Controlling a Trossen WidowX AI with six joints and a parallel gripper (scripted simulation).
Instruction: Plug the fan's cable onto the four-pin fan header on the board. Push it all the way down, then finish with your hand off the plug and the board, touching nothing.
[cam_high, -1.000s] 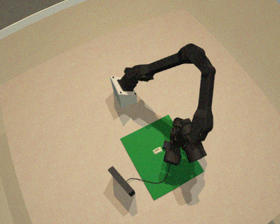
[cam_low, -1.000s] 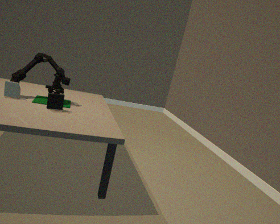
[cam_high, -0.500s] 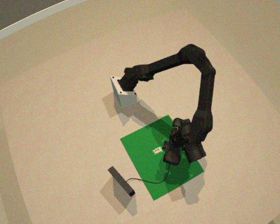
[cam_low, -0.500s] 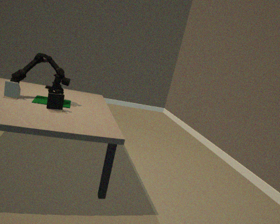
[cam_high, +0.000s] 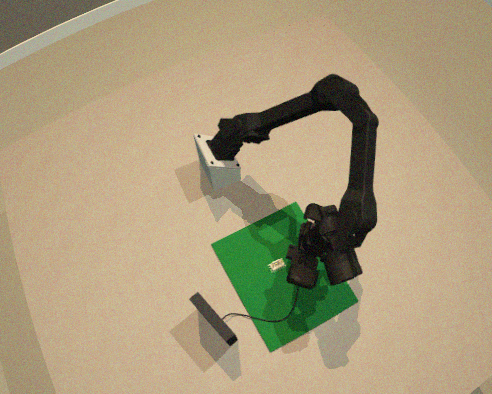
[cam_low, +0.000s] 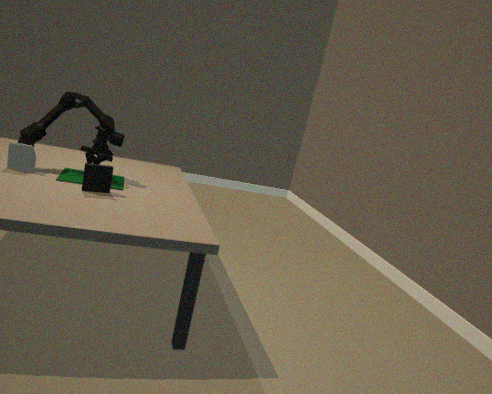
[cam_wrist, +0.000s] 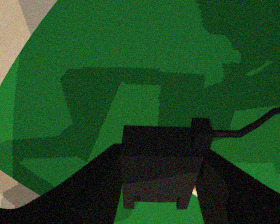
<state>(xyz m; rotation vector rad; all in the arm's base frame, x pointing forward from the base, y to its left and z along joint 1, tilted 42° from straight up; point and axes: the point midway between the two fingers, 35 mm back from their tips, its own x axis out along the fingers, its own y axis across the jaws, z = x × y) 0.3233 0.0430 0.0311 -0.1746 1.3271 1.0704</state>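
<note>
The white four-pin header is 5 cm to the right of my gripper tip, 3 cm below it and 1 cm behind it. Also, from my gripper tip: dark fan 23 cm to the right, 5 cm ahead, 3 cm above; then dark fan plug 1 cm to the right, 1 cm behind; then green board 5 cm to the right, 5 cm below, 2 cm ahead.
</note>
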